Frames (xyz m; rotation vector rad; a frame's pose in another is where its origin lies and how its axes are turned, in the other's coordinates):
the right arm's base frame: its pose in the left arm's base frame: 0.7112 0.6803 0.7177 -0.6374 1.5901 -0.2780
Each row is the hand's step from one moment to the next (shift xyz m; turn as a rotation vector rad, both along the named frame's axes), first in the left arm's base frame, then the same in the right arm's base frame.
Working: the left arm's base frame: its pose in the right arm's base frame: 0.9784 -0.0044 -0.7255 0.6374 -1.5901 0.2780

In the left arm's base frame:
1: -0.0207 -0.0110 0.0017 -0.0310 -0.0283 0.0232
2: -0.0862 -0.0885 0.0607 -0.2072 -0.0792 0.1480
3: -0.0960 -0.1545 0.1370 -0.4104 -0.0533 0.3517
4: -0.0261 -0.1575 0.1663 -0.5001 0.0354 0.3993
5: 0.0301 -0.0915 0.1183 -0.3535 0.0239 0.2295
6: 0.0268 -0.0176 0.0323 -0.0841 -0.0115 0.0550
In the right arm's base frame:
1: 0.0048 -0.0050 -0.0225 -0.0036 -0.0281 -0.0387
2: -0.0015 -0.0842 -0.1089 -0.0787 -0.0949 -0.2365
3: -0.0288 -0.1762 -0.1413 -0.2616 -0.1349 -0.4564
4: -0.0522 -0.2106 -0.0778 -0.3495 -0.0672 -0.5330
5: -0.0487 -0.1445 -0.0041 -0.2024 -0.0203 -0.3699
6: -0.0175 -0.0378 0.0184 -0.0390 -0.0190 -0.0913

